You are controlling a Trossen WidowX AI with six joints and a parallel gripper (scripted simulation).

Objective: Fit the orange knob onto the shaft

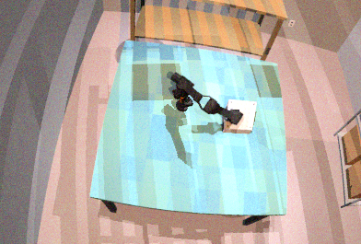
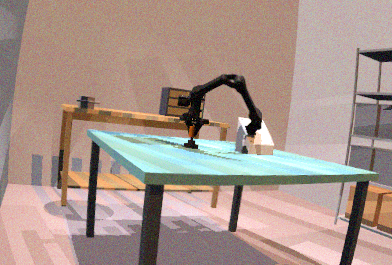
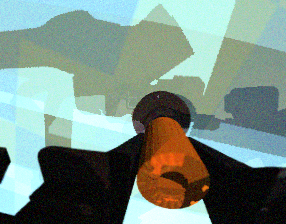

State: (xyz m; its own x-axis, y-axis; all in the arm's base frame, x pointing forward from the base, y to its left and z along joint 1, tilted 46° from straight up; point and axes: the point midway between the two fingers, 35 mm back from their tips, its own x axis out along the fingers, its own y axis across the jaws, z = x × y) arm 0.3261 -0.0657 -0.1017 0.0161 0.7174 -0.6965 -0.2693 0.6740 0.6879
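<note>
The orange knob lies 20 mm above my gripper tip. The rest, counted from my gripper tip: round dark pedestal (40 mm below).
</note>
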